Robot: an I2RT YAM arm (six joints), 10 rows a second.
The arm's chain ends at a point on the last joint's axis. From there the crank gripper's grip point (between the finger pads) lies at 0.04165 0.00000 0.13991 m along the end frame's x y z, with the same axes.
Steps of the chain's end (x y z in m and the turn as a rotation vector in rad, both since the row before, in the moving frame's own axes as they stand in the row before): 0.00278 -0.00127 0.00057 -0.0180 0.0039 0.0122; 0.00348 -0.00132 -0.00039 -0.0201 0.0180 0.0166; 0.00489 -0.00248 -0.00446 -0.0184 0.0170 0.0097; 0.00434 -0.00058 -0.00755 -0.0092 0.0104 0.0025; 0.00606 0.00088 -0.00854 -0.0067 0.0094 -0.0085; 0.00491 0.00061 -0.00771 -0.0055 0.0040 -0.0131; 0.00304 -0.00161 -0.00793 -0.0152 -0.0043 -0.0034; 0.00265 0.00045 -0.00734 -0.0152 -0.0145 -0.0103
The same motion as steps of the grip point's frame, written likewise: 0.00331 0.00176 0.00038 -0.0180 0.0039 0.0122; 0.00596 0.00220 -0.00120 -0.0201 0.0180 0.0166; 0.00725 0.00050 -0.00522 -0.0184 0.0170 0.0097; 0.00579 0.00081 -0.00800 -0.0092 0.0104 0.0025; 0.00738 0.00146 -0.00894 -0.0067 0.0094 -0.0085; 0.00547 0.00083 -0.00788 -0.0055 0.0040 -0.0131; 0.00244 0.00038 -0.00777 -0.0152 -0.0043 -0.0034; 0.00063 0.00216 -0.00676 -0.0152 -0.0145 -0.0103
